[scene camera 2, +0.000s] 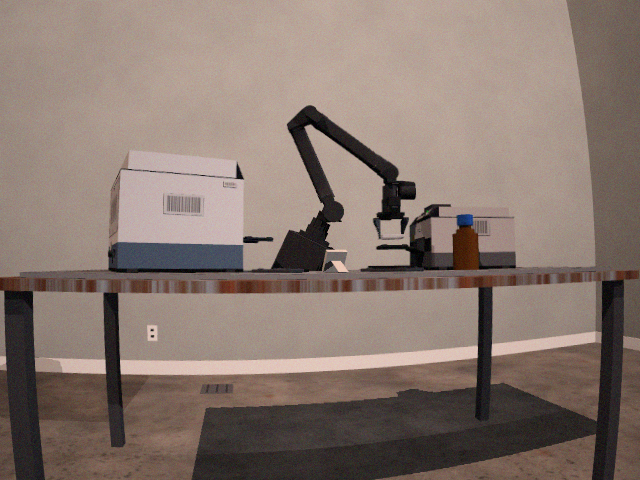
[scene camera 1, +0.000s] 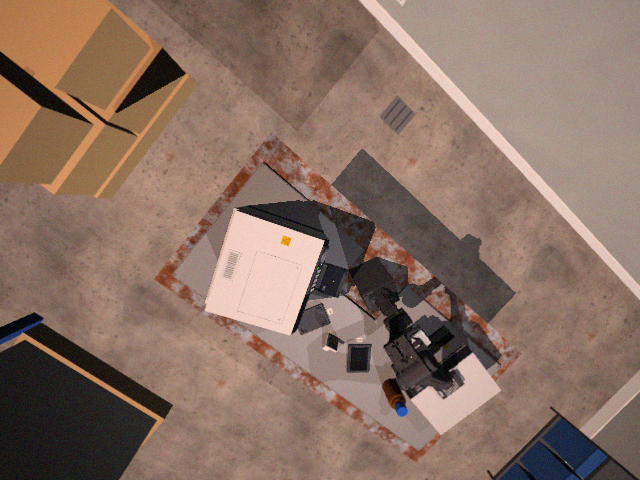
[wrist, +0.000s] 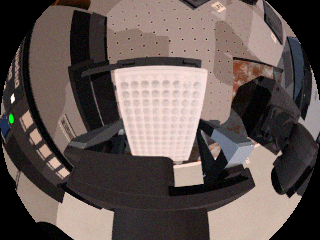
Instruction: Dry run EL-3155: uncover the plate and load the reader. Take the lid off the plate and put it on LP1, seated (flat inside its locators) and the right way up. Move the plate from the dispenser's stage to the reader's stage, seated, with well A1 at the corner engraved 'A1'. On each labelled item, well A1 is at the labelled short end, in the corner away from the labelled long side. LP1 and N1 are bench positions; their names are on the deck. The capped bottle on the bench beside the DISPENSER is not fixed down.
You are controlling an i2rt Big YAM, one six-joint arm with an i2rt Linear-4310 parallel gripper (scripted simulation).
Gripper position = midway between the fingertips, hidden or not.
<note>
In view: my gripper (wrist: 161, 121), a pale lid (wrist: 173, 137) and a brown capped bottle (scene camera 2: 465, 242).
</note>
